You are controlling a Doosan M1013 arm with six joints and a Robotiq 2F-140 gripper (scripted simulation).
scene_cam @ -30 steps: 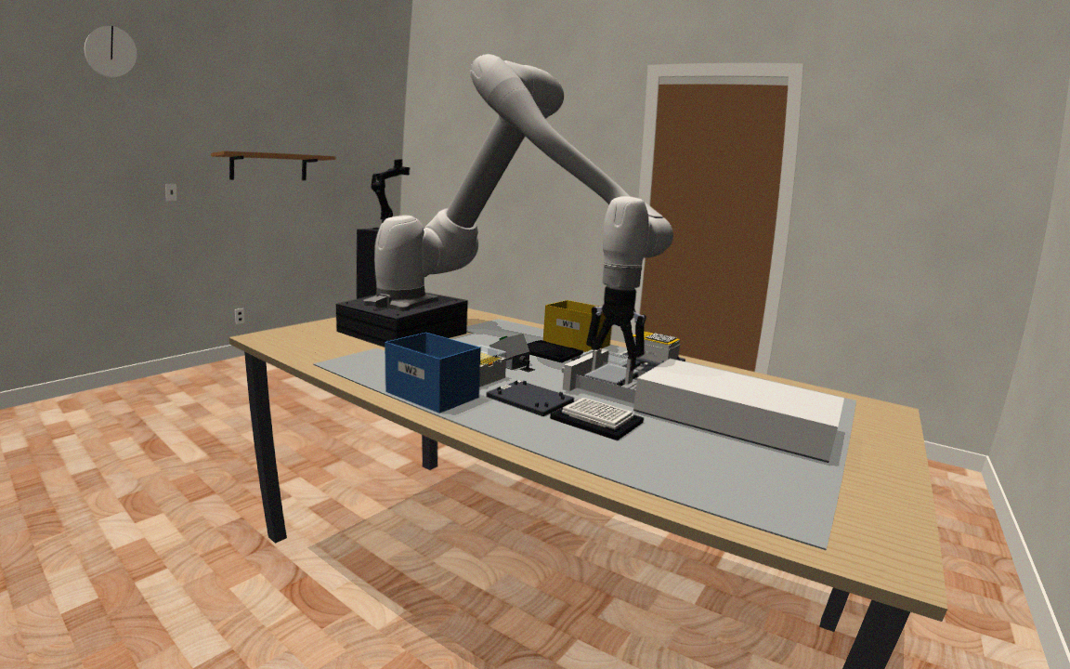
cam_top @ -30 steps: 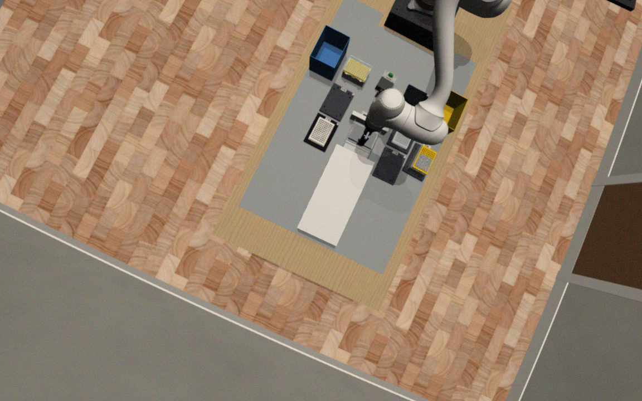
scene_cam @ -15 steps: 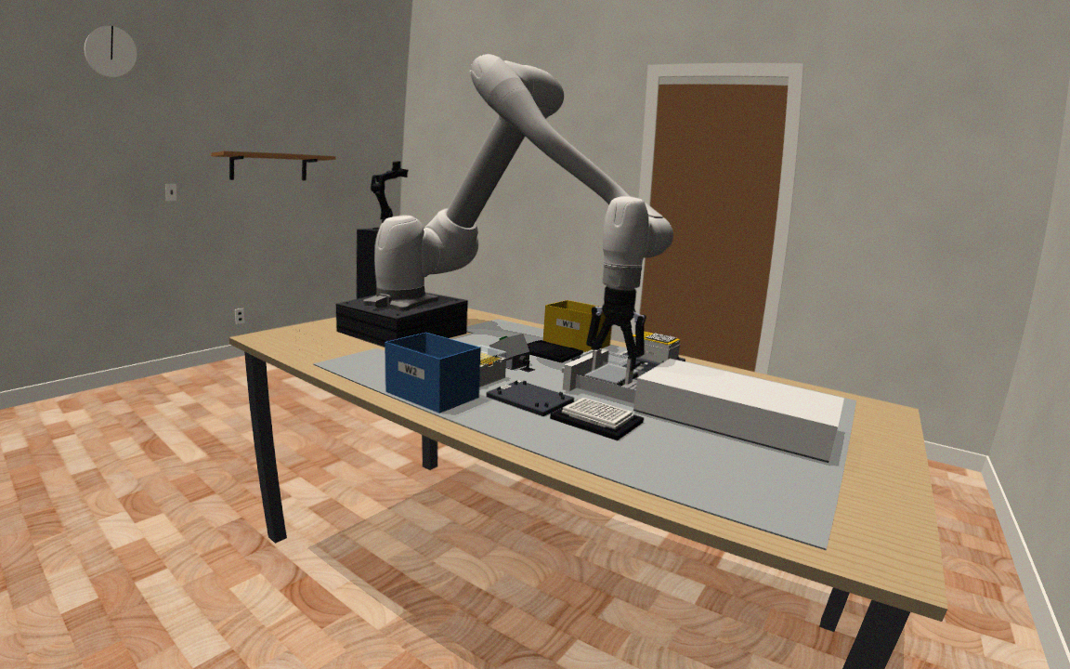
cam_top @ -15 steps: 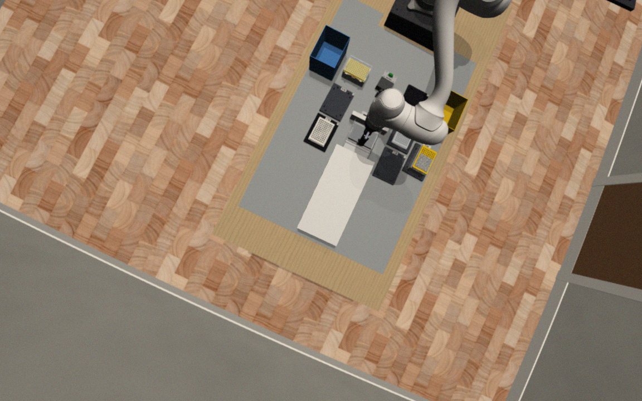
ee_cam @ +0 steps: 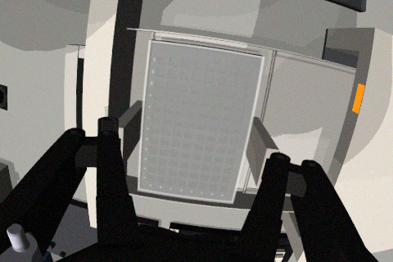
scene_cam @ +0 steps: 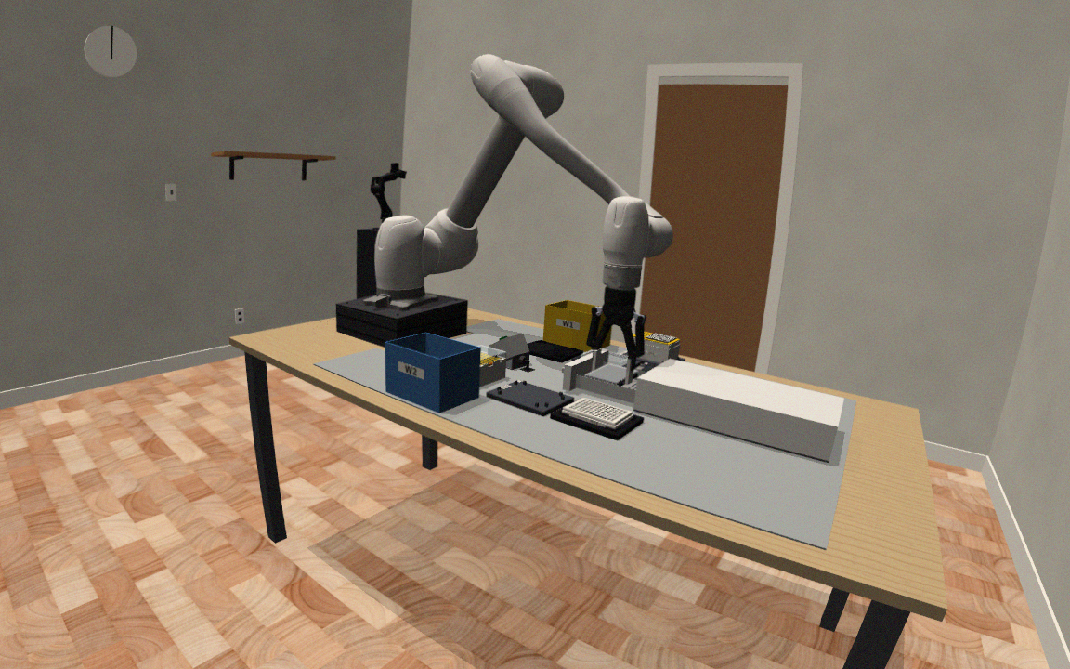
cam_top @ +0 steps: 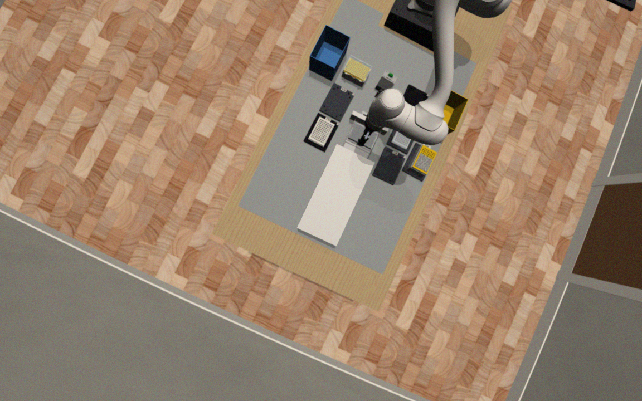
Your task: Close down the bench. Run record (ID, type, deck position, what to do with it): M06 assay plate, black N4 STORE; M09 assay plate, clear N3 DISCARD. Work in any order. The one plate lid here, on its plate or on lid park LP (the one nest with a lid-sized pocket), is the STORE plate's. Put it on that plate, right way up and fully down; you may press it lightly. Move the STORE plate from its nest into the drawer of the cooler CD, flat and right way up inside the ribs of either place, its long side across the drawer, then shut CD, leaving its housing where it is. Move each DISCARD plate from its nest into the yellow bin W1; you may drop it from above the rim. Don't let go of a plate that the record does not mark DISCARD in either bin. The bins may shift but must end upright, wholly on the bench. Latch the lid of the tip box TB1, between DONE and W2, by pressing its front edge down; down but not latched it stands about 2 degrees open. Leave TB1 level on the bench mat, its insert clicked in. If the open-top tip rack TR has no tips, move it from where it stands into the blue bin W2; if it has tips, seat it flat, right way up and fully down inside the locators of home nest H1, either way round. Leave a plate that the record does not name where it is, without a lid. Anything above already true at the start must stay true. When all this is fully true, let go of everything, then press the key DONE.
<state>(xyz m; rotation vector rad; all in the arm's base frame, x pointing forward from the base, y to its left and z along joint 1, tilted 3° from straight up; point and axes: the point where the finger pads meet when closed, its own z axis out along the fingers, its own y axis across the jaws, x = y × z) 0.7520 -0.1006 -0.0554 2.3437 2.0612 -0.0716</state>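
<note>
Now: the grey plate lid 1 cm below my hand. Round my hand: nest N3 (20 cm to the left, 8 cm behind, 5 cm below); white plate (20 cm to the right, 4 cm below, 4 cm ahead); nest N1 (18 cm to the left, 9 cm ahead, 5 cm below).
</note>
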